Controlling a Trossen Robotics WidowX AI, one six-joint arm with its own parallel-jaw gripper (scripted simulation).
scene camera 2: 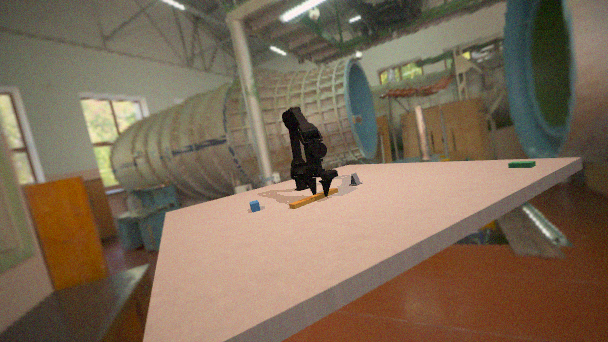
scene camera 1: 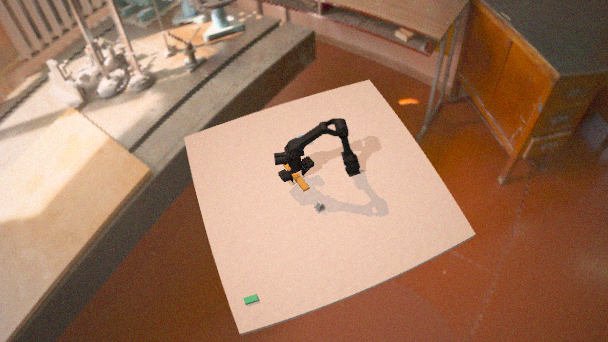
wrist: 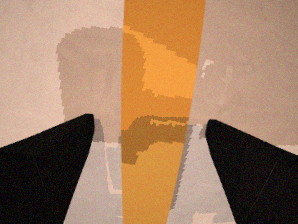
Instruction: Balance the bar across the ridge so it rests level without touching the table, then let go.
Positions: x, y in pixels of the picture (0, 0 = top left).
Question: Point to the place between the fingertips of my gripper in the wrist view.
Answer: At 151, 124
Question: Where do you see an orange bar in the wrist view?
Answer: At 159, 52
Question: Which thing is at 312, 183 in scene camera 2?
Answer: My gripper.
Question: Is my gripper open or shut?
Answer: Open.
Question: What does my gripper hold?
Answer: Nothing.
